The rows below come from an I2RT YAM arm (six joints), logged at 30 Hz.
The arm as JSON. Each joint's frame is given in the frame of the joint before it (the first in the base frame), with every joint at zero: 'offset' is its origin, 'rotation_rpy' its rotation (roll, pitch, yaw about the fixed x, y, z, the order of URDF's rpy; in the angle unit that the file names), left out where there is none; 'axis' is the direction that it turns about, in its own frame. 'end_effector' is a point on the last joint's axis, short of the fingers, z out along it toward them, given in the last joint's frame.
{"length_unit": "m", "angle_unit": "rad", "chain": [
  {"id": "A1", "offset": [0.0, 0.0, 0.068], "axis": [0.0, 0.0, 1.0]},
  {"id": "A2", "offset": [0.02, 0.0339, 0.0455], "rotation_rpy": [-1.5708, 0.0, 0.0], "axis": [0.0, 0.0, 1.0]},
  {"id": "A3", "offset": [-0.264, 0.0, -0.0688], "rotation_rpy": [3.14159, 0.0, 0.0], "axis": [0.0, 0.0, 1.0]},
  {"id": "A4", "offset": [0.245, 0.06, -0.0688], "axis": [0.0, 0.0, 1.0]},
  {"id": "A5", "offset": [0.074, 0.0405, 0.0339], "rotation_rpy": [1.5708, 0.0, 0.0], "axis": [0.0, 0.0, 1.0]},
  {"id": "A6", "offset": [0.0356, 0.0, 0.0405], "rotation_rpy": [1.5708, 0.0, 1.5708], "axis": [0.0, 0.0, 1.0]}
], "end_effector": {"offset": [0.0, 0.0, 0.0], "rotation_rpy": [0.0, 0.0, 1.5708]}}
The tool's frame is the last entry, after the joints.
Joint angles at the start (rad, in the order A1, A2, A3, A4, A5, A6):
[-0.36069, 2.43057, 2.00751, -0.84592, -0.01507, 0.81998]
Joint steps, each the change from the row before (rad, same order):
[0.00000, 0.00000, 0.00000, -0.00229, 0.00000, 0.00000]
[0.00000, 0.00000, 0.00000, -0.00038, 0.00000, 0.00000]
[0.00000, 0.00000, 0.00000, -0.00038, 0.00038, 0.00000]
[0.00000, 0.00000, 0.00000, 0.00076, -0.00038, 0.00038]
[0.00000, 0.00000, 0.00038, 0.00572, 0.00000, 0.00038]
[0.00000, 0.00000, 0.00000, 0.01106, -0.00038, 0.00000]
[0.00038, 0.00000, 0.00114, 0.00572, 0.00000, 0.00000]
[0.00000, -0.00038, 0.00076, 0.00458, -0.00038, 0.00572]
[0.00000, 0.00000, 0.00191, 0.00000, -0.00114, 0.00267]
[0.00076, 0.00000, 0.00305, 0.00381, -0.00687, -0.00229]
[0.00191, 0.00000, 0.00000, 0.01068, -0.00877, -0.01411]
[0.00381, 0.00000, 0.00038, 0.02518, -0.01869, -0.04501]
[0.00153, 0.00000, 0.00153, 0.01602, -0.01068, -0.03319]
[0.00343, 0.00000, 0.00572, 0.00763, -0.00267, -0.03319]
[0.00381, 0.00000, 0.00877, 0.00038, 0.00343, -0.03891]
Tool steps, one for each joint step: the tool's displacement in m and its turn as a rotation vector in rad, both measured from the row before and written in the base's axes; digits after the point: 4 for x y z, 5 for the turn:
[-0.0002, 0.0001, -0.0001, 0.00081, 0.00214, 0.00000]
[0.0000, 0.0000, 0.0000, 0.00013, 0.00036, 0.00000]
[0.0000, 0.0000, 0.0000, -0.00021, 0.00048, -0.00011]
[0.0001, 0.0000, 0.0000, 0.00018, -0.00087, -0.00025]
[0.0006, -0.0002, 0.0003, -0.00204, -0.00574, -0.00036]
[0.0011, -0.0004, 0.0004, -0.00356, -0.01048, 0.00012]
[0.0008, -0.0001, 0.0005, -0.00242, -0.00642, 0.00038]
[0.0005, -0.0002, 0.0006, 0.00007, -0.00604, -0.00530]
[0.0003, -0.0001, 0.0005, 0.00116, -0.00243, -0.00216]
[0.0010, 0.0003, 0.0010, 0.00294, -0.00848, 0.00518]
[0.0015, 0.0008, 0.0004, -0.00060, -0.01160, 0.01814]
[0.0034, 0.0015, 0.0011, -0.00808, -0.02627, 0.05248]
[0.0021, 0.0005, 0.0011, -0.00904, -0.01737, 0.03626]
[0.0021, 0.0012, 0.0020, -0.01507, -0.01094, 0.03499]
[0.0018, 0.0013, 0.0026, -0.02145, -0.00457, 0.03806]

